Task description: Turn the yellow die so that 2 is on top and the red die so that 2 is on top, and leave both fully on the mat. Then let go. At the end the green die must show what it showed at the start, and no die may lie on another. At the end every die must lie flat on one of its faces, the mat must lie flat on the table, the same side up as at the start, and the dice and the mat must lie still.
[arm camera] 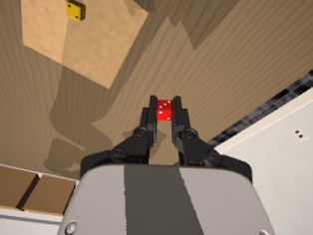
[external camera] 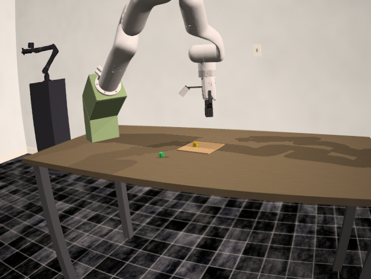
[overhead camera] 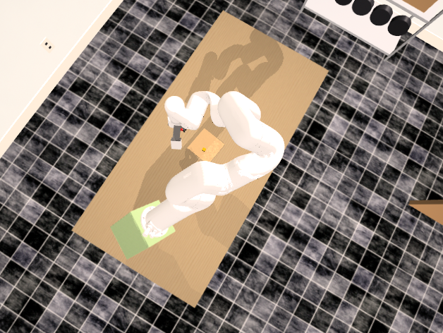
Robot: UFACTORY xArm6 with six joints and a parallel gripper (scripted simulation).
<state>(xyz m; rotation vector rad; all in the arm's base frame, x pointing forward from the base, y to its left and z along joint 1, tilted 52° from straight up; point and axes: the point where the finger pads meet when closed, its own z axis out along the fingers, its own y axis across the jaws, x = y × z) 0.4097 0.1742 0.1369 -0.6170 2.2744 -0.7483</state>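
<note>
The tan mat lies 13 cm to the right of my hand, 12 cm below it and 1 cm behind it. From my hand the other things lie so: red die: 1 cm below; green die: 27 cm to the right, 13 cm behind, 11 cm below; yellow die: 13 cm to the right, 11 cm below, 3 cm behind.
</note>
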